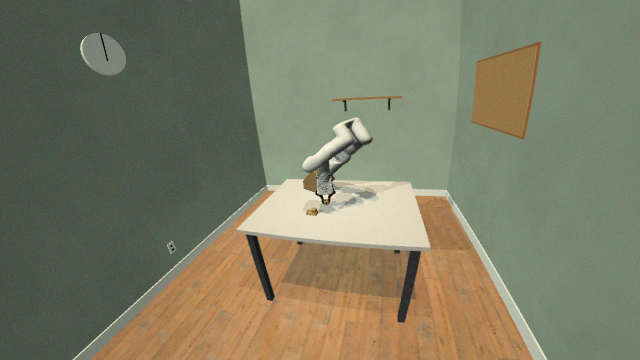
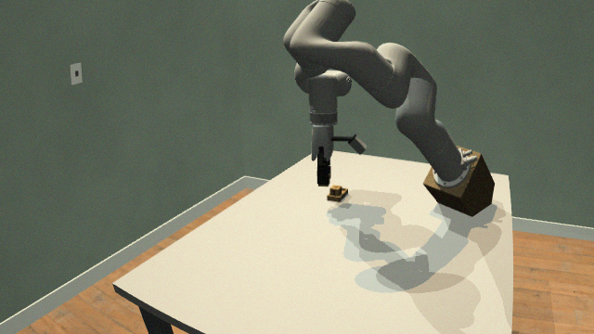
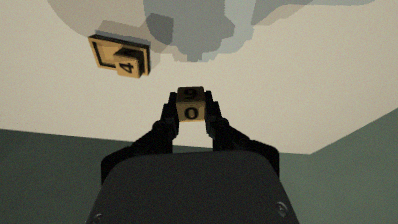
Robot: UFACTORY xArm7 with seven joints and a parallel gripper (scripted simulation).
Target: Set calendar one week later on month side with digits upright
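The wooden calendar tray is 11 cm to the right of my hand and 10 cm below it. The rest, counted from my hand: digit cube (1 cm below).
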